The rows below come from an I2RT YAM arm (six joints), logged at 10 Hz.
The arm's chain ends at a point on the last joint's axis. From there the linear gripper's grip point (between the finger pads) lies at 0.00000 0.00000 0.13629 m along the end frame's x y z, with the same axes.
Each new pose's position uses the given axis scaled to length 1; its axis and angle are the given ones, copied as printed.
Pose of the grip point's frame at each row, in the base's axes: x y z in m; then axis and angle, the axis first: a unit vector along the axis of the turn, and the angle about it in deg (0 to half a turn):
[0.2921 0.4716 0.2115 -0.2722 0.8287 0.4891 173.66]
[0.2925 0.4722 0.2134 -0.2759 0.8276 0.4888 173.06]
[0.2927 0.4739 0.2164 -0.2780 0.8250 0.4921 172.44]
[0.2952 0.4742 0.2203 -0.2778 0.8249 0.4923 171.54]
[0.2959 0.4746 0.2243 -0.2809 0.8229 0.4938 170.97]
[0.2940 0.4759 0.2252 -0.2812 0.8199 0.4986 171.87]
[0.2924 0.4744 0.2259 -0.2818 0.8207 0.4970 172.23]
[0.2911 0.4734 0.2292 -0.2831 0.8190 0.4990 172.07]
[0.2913 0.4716 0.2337 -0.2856 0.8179 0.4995 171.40]
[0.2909 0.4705 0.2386 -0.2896 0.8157 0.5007 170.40]
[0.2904 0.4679 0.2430 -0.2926 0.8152 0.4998 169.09]
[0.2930 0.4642 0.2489 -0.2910 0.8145 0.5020 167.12]
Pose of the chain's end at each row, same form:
[0.3158 0.3574 0.2820 -0.2722 0.8287 0.4891 173.66]
[0.3155 0.3578 0.2838 -0.2759 0.8276 0.4888 173.06]
[0.3150 0.3587 0.2858 -0.2780 0.8250 0.4921 172.44]
[0.3157 0.3585 0.2894 -0.2778 0.8249 0.4923 171.54]
[0.3159 0.3585 0.2928 -0.2809 0.8229 0.4938 170.97]
[0.3162 0.3596 0.2927 -0.2812 0.8199 0.4986 171.87]
[0.3153 0.3585 0.2939 -0.2818 0.8207 0.4970 172.23]
[0.3140 0.3572 0.2966 -0.2831 0.8190 0.4990 172.07]
[0.3133 0.3550 0.3008 -0.2856 0.8179 0.4995 171.40]
[0.3116 0.3534 0.3051 -0.2896 0.8157 0.5007 170.40]
[0.3089 0.3503 0.3093 -0.2926 0.8152 0.4998 169.09]
[0.3076 0.3453 0.3139 -0.2910 0.8145 0.5020 167.12]

